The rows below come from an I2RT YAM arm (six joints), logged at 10 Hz.
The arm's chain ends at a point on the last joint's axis. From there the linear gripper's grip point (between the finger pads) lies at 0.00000 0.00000 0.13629 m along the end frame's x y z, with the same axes.
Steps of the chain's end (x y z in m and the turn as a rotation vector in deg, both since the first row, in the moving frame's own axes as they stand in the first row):
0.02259 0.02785 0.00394 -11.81 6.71 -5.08
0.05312 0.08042 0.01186 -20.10 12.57 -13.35
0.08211 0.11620 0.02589 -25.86 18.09 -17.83
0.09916 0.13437 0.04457 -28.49 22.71 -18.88
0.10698 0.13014 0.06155 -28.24 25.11 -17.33
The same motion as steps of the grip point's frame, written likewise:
0.03962 0.05494 0.00013 -11.81 6.71 -5.08
0.08738 0.12304 0.00041 -20.10 12.57 -13.35
0.13158 0.16722 0.00590 -25.86 18.09 -17.83
0.15938 0.18797 0.01817 -28.49 22.71 -18.88
0.17133 0.18293 0.03319 -28.24 25.11 -17.33

